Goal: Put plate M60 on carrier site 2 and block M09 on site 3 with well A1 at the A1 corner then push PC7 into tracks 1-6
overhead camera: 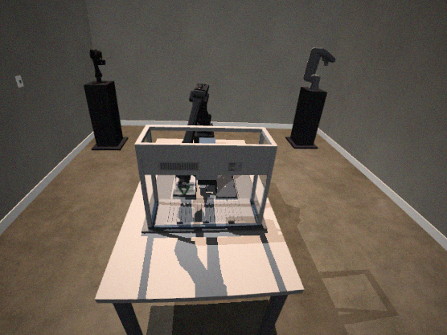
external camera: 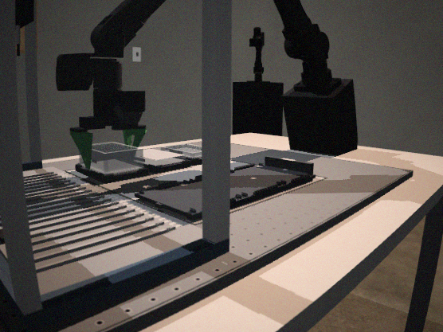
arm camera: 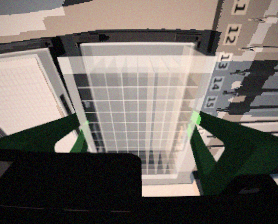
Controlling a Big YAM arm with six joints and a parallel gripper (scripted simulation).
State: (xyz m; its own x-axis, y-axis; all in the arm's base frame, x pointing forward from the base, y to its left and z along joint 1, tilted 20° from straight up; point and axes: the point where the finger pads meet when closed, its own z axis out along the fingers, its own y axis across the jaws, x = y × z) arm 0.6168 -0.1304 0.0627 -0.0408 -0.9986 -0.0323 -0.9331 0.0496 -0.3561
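Now: the deep-well block M09 right at my hand. Also, from my hand: carrier PC7 (26 cm to the left, 9 cm behind, 1 cm below); then nest S3 (2 cm below); then grey frame post (40 cm to the left, 22 cm above, 11 cm ahead).
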